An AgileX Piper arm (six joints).
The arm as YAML. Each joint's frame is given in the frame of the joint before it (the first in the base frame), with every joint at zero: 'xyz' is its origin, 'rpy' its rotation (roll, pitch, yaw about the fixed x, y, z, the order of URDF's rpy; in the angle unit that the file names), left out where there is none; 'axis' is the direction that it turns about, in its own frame. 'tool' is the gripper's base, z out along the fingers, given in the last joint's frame.
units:
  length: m
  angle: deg
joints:
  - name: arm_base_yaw
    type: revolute
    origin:
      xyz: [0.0, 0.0, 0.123]
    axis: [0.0, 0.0, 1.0]
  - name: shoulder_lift
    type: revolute
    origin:
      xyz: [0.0, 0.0, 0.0]
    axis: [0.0, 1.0, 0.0]
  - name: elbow
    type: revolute
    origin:
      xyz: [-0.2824, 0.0, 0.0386]
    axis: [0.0, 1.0, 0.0]
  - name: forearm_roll
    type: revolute
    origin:
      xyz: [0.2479, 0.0, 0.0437]
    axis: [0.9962, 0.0, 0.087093]
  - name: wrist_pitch
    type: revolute
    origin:
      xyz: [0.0, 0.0, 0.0]
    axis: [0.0, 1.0, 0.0]
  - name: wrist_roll
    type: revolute
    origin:
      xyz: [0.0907, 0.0, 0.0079]
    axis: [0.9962, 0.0, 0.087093]
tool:
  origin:
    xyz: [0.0, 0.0, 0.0]
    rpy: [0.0, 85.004, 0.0]
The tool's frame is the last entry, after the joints.
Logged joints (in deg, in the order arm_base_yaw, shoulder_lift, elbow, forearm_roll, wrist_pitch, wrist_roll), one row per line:
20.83, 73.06, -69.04, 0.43, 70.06, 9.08
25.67, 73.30, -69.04, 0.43, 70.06, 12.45
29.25, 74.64, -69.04, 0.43, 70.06, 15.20
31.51, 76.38, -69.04, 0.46, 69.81, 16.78
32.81, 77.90, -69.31, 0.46, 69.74, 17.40
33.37, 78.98, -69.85, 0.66, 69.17, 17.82
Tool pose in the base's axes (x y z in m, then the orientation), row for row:
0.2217, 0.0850, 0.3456, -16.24, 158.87, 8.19
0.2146, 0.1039, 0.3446, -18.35, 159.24, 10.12
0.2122, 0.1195, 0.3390, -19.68, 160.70, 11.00
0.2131, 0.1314, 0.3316, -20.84, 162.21, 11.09
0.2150, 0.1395, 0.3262, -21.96, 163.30, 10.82
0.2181, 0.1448, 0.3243, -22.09, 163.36, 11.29
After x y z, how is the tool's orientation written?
As a rotation vector, in degrees.
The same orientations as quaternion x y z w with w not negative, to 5 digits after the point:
-0.10000, 0.97828, 0.05043, 0.17444
-0.11262, 0.97730, 0.06211, 0.16838
-0.11983, 0.97848, 0.06698, 0.15407
-0.12589, 0.97985, 0.06699, 0.13987
-0.13187, 0.98063, 0.06497, 0.12945
-0.13258, 0.98047, 0.06776, 0.12851

